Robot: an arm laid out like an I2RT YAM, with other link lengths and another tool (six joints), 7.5 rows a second.
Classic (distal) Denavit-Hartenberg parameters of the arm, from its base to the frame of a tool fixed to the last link. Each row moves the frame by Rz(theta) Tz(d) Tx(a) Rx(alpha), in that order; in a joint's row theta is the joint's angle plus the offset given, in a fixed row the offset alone. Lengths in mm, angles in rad.
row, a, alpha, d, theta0
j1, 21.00, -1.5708, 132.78, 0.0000
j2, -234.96, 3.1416, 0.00, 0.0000
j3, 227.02, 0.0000, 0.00, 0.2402
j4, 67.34, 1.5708, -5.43, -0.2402
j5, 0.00, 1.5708, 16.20, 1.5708
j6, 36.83, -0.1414, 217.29, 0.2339
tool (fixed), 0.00, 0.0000, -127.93, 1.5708
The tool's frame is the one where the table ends.
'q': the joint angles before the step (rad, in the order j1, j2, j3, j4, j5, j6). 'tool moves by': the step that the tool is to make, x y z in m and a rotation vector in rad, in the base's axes. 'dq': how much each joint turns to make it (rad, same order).
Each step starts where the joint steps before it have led.
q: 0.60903 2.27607 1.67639 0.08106 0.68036 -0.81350
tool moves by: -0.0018 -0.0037 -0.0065 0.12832 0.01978 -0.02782
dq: -0.00043 0.00008 -0.00004 -0.03191 -0.03590 0.14494
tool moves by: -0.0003 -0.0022 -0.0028 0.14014 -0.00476 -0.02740
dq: -0.00078 -0.00015 0.00010 0.00433 -0.03587 0.13541
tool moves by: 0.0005 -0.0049 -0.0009 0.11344 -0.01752 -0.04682
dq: -0.00446 0.00016 -0.00009 0.01472 -0.00639 0.11337
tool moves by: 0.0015 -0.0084 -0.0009 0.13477 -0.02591 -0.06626
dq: -0.01072 -0.00026 -0.00025 0.02060 -0.00002 0.13540
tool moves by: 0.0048 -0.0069 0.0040 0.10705 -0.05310 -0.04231
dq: -0.01493 -0.00003 -0.00009 0.05844 -0.00348 0.07970
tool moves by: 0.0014 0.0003 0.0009 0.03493 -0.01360 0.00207
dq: -0.00184 0.00047 0.00077 0.01799 -0.01291 0.02178
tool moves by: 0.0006 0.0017 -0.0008 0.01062 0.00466 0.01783
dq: -0.00005 -0.00017 -0.00020 0.00005 -0.02103 0.00341
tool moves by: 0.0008 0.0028 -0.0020 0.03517 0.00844 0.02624
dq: 0.00004 -0.00005 -0.00009 0.00003 -0.03812 0.02329
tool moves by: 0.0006 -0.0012 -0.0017 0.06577 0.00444 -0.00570
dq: -0.00389 -0.00210 0.00006 -0.00025 -0.02256 0.06100
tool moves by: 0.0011 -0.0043 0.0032 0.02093 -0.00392 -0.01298
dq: -0.00831 -0.00872 0.00023 -0.00322 -0.00222 0.01834
